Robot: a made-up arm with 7 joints.
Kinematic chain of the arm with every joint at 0, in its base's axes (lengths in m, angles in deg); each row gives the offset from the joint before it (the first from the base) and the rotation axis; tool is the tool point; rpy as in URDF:
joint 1: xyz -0.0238 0.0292 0.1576 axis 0 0.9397 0.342
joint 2: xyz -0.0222 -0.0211 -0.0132 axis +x
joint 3: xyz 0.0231 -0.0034 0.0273 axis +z
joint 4: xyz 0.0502 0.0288 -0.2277 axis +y
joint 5: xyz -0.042 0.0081 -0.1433 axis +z
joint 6: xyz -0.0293 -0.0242 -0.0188 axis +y
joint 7: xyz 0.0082 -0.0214 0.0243 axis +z
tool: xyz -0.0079 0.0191 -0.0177 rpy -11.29 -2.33 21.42
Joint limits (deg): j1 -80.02..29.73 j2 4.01..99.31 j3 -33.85..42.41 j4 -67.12..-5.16 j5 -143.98..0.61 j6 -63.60..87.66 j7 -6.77..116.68
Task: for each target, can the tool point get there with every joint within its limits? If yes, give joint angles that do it. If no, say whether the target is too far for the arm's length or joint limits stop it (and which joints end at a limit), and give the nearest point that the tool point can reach.
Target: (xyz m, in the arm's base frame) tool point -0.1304 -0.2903 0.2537
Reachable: no: joint limits stop it (at a limit: joint 1, joint 2, joint 3, joint 4, joint 5, joint 6, joint 7) | nearest point 0.2748 -0.2098 0.1529 | short by 0.425 m
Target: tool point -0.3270 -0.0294 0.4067
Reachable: no: joint limits stop it (at a limit: joint 1, joint 2, joint 4, joint 5) | nearest point -0.1222 0.2655 0.3730 | short by 0.361 m
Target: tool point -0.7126 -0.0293 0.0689
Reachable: no: too far | nearest point -0.2772 0.0499 -0.1379 | short by 0.488 m
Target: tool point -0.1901 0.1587 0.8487
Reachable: no: too far | nearest point -0.0368 0.2387 0.4375 | short by 0.446 m
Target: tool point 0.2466 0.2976 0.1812
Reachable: yes | joints -43.83 63.69 -23.23 -44.34 -123.81 -42.66 105.88
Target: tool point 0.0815 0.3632 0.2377
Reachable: yes | joints -52.45 84.60 36.29 -36.82 -56.16 73.64 55.98
